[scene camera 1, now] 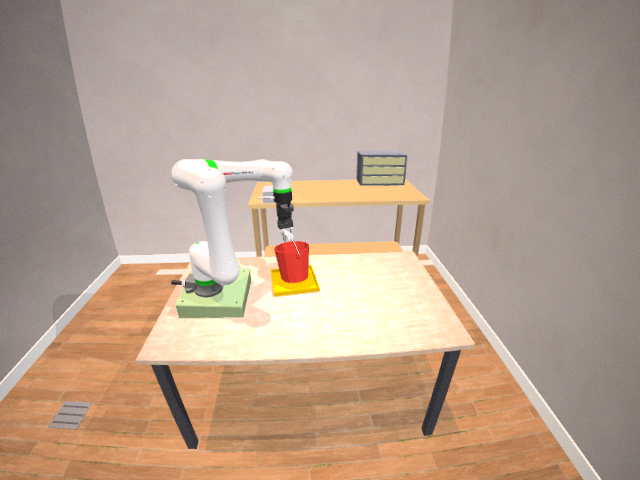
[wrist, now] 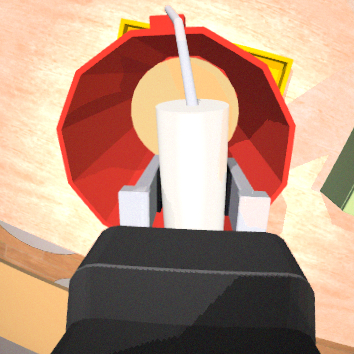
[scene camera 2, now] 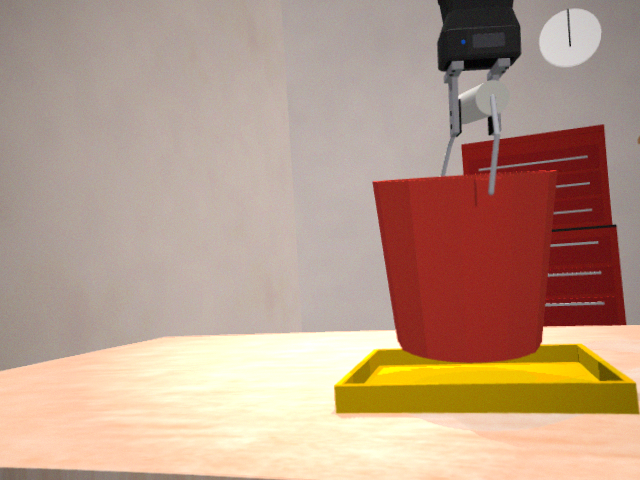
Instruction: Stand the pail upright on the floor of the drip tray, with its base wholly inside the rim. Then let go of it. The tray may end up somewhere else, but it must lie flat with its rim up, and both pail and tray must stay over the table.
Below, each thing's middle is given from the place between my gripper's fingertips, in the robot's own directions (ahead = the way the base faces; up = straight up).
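Labels:
Looking at the yellow drip tray (scene camera 2: 558, 378), I find my hand 250 mm above it, and 20 mm short of it too.

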